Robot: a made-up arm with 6 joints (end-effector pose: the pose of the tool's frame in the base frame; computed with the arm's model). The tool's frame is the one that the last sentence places. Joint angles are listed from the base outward.
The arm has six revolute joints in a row. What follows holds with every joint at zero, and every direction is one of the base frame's. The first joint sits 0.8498 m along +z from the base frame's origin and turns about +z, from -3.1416 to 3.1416 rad. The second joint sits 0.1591 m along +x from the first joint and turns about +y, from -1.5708 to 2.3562 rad. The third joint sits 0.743 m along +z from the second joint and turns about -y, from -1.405 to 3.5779 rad. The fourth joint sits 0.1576 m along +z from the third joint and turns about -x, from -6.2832 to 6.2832 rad. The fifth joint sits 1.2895 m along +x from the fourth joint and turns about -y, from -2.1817 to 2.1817 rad. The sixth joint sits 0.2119 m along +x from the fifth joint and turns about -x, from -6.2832 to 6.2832 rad. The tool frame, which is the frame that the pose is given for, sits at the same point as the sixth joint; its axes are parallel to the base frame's.
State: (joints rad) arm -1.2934 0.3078 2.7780 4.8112 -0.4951 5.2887
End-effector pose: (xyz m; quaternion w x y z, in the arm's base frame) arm -0.1401 0.8577 2.3604 0.7958 0.0614 -0.3280 0.5054
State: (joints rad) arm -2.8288 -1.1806 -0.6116 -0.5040 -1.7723 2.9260
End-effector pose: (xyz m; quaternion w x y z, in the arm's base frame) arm -0.4787 -0.2602 1.7839 0.5911 -0.2893 0.7473 -0.0915
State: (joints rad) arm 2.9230 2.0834 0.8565 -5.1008 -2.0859 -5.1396
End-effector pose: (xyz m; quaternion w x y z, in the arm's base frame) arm -1.2211 0.4461 -0.6007 0.2874 0.8586 0.2958 0.3044
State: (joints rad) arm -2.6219 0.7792 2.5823 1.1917 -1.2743 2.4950
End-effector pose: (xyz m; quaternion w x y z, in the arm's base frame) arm -0.3450 0.0195 2.6745 0.3096 -0.2515 -0.8566 0.3273
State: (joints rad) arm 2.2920 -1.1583 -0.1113 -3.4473 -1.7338 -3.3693
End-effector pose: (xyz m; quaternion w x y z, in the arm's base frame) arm 0.1813 -0.1109 2.4131 0.0117 0.9525 -0.2524 0.1702
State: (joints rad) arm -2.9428 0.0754 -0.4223 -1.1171 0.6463 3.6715
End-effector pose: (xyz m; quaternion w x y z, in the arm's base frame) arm -1.5899 -0.2033 1.0819 0.0350 0.1993 0.9574 -0.2061
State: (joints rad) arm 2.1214 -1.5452 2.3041 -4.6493 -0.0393 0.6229
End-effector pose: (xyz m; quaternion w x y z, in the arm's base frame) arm 0.8555 -1.3776 -0.2273 0.6723 0.5128 0.0821 -0.5276
